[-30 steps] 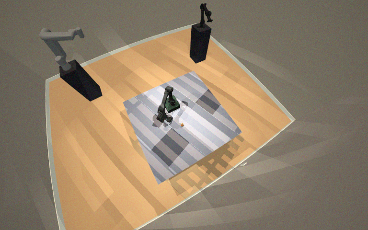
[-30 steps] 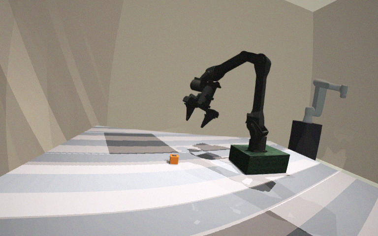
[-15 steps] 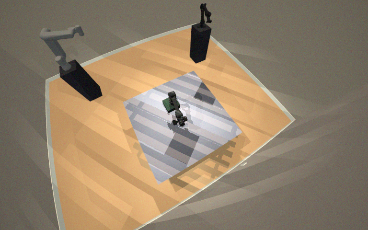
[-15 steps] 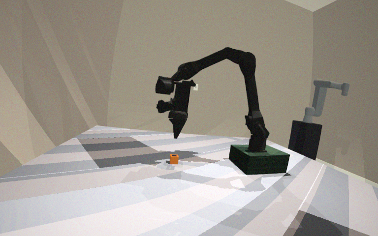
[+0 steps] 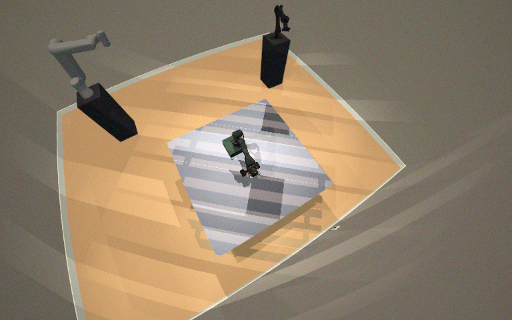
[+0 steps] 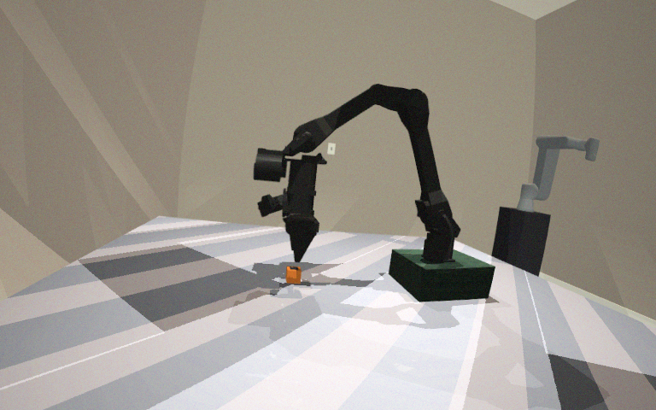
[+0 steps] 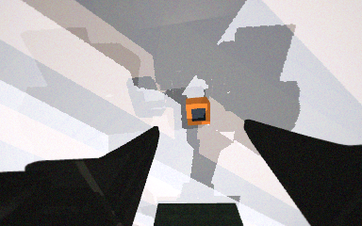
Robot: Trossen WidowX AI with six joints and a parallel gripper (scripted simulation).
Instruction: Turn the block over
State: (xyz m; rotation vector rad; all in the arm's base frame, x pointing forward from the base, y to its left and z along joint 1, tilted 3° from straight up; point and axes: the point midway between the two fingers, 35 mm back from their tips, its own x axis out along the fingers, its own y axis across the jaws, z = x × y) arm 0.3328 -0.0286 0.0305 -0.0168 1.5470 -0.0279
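My gripper tip is now 4 cm above the orange block.
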